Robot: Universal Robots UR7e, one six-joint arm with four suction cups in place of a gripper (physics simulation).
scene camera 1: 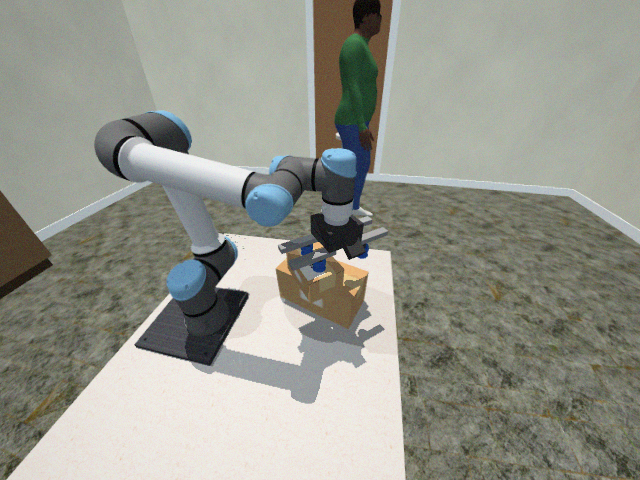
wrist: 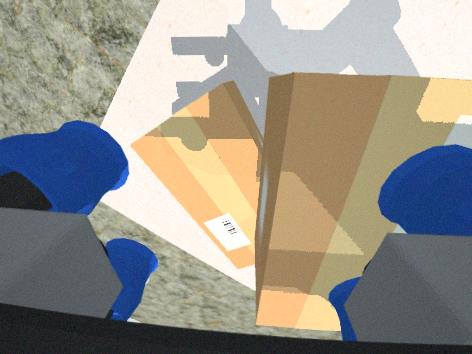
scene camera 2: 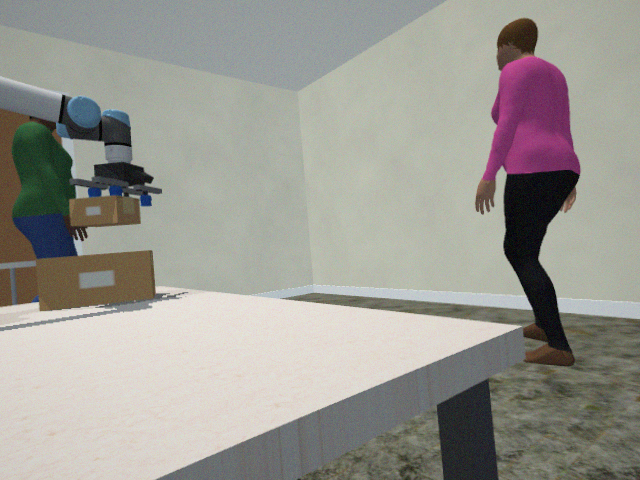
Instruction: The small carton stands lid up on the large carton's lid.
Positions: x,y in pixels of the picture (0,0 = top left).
small carton: scene camera 1; wrist 331,141; scene camera 2
large carton: scene camera 1; wrist; scene camera 2 75,281
same spot on large carton: [wrist: 208,155] = [scene camera 1: 343,280]
same spot on small carton: [scene camera 1: 315,285] = [scene camera 2: 120,201]
